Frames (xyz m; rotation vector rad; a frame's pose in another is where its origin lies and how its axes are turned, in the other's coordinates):
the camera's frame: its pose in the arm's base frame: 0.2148 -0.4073 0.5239 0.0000 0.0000 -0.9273
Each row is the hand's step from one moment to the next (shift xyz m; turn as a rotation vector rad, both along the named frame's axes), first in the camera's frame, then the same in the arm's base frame.
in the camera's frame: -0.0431 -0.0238 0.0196 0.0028 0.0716 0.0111
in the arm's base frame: -0.0449 0.0202 0.0196 0.0590 0.0407 0.0111
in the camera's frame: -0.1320 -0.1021 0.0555 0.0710 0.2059 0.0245
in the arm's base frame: -0.1609 0.0443 0.0555 0.2073 0.0667 0.0245
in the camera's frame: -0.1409 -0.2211 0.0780 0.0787 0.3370 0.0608
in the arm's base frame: -0.2614 -0.0199 0.0780 0.3168 0.1392 0.0608
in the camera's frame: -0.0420 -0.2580 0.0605 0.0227 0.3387 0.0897
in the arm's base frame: -0.2316 -0.1212 0.0605 0.2846 0.1851 0.0897
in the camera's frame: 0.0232 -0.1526 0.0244 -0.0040 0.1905 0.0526
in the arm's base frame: -0.1082 -0.1101 0.0244 0.1500 0.1175 0.0526
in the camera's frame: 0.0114 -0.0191 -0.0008 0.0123 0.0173 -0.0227
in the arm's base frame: -0.0084 -0.0206 -0.0008 0.0212 0.0005 -0.0227
